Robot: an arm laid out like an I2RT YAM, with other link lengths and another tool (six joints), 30 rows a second.
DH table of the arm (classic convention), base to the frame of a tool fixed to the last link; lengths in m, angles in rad. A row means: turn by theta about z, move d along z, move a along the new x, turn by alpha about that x. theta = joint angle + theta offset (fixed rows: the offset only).
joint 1: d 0.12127, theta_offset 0, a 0.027, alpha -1.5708
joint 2: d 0, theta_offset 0, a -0.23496, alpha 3.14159
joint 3: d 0, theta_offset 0.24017, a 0.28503, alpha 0
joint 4: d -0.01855, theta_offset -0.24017, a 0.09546, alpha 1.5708
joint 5: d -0.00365, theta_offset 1.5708, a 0, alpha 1.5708
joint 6: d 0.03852, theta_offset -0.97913, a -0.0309, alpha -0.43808
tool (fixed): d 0.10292, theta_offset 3.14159, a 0, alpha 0
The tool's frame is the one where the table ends.
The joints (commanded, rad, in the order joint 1, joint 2, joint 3, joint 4, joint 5, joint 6), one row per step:
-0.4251 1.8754 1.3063 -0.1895 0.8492 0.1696
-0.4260 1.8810 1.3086 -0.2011 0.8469 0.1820
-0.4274 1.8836 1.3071 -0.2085 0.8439 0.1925
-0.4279 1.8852 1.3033 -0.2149 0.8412 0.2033
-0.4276 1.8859 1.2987 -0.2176 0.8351 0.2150
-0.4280 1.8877 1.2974 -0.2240 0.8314 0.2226
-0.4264 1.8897 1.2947 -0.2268 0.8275 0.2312
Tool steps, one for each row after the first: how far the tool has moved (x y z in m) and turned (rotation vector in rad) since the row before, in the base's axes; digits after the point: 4 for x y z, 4 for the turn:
-0.0008 0.0006 -0.0033 0.0091 0.0020 -0.0049
-0.0012 0.0005 -0.0029 0.0079 0.0004 -0.0042
-0.0014 0.0010 -0.0032 0.0079 0.0005 -0.0037
-0.0004 0.0013 -0.0030 0.0087 -0.0047 -0.0011
-0.0008 0.0008 -0.0023 0.0073 0.0010 -0.0015
0.0000 0.0015 -0.0026 0.0067 -0.0018 0.0000

